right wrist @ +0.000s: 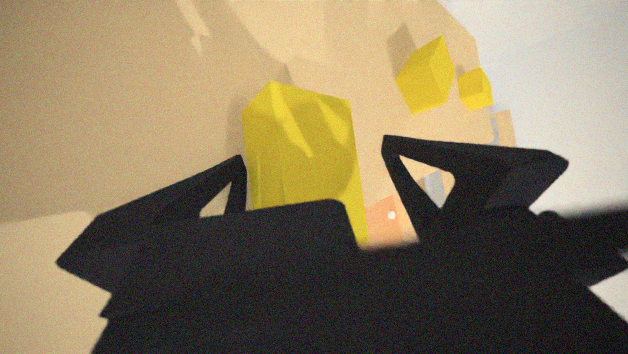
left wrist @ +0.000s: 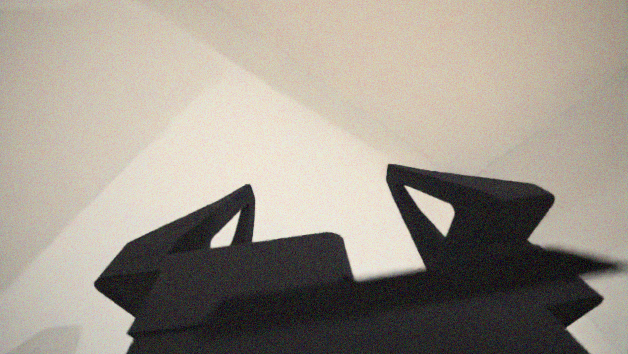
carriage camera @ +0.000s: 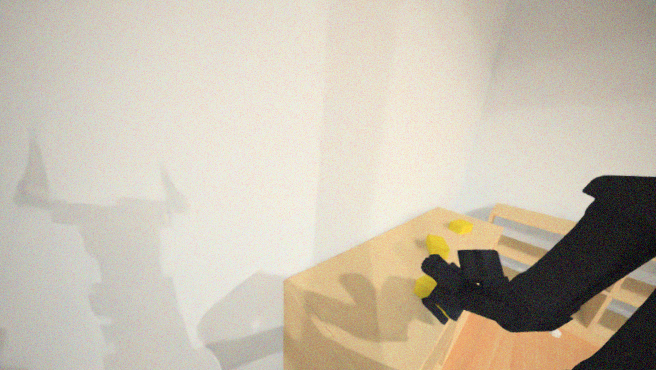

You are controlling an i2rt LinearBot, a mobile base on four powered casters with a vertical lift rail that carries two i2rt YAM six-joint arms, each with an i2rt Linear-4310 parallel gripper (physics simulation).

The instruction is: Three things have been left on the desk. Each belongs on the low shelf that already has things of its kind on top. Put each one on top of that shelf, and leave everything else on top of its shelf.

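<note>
A yellow block stands on the pale wooden low shelf's top, between the spread fingers of my right gripper. That gripper is open, with a gap showing between the block and the finger at the right of the right wrist view. A second yellow block and a third, smaller-looking one sit farther along the same top. My left gripper is open and empty, pointing at bare wall. The black fingers and wrist hide part of the nearest block.
A pale wooden open-fronted unit stands behind, at the right of the carriage view. An orange-brown wooden surface with a small white thing lies beside the shelf, below my right arm. White walls rise behind the shelf.
</note>
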